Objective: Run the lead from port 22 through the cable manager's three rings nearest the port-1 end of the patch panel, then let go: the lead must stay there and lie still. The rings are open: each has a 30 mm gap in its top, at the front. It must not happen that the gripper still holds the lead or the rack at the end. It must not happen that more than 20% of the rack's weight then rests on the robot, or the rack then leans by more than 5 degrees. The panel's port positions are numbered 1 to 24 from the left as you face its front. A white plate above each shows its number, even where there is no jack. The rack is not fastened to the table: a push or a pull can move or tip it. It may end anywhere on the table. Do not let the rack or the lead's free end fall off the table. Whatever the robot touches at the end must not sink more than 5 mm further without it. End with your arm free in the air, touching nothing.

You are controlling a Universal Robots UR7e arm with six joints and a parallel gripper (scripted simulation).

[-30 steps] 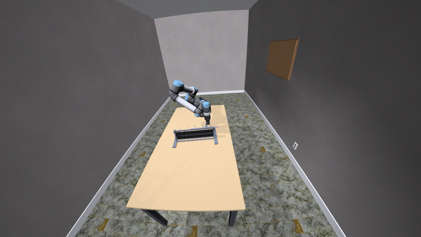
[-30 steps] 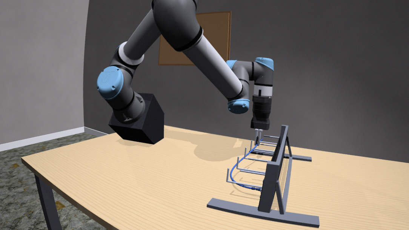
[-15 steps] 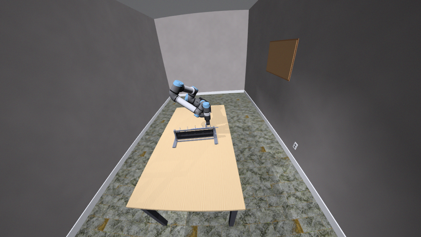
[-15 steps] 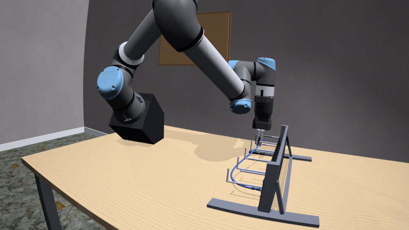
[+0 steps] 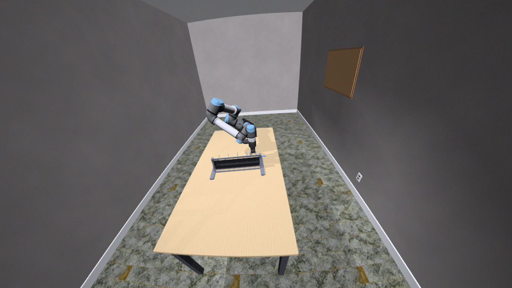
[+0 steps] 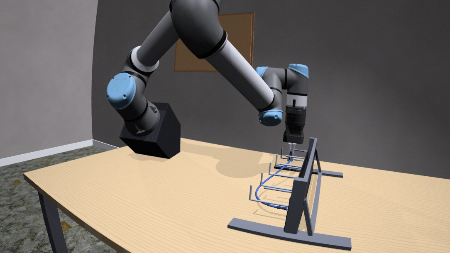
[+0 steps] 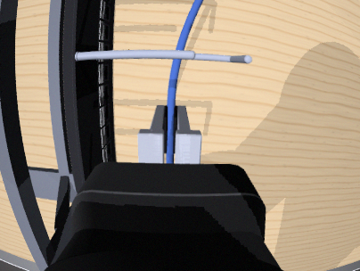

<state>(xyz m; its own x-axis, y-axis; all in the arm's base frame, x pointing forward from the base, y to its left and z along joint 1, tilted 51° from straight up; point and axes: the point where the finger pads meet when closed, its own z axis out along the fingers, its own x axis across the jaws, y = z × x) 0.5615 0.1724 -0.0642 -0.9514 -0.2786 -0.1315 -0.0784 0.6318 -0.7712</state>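
Now: hand 140 mm to the left of the grey rack, 80 mm short of it and 20 mm above it.
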